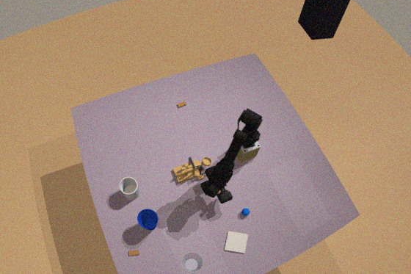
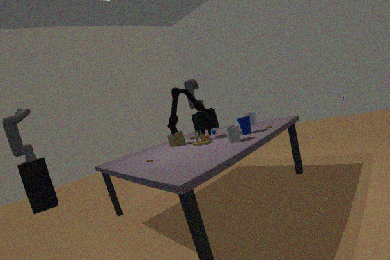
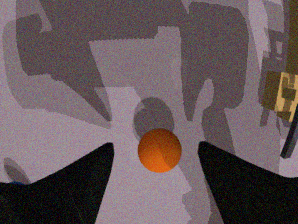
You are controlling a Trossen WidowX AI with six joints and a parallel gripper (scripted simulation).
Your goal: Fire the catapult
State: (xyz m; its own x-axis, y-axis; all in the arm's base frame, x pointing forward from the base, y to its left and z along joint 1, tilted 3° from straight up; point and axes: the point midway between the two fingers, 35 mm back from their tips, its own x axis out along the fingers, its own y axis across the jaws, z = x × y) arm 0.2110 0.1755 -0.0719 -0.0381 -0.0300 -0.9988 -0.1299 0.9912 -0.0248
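The wooden catapult is 13 cm to the right of my gripper tip, 7 cm ahead of it and 3 cm above it. From my gripper tip the other things lie so: blue ball 15 cm to the left, 10 cm behind; white square pad 29 cm to the left, 1 cm below, 1 cm behind; orange ball right at my gripper tip.
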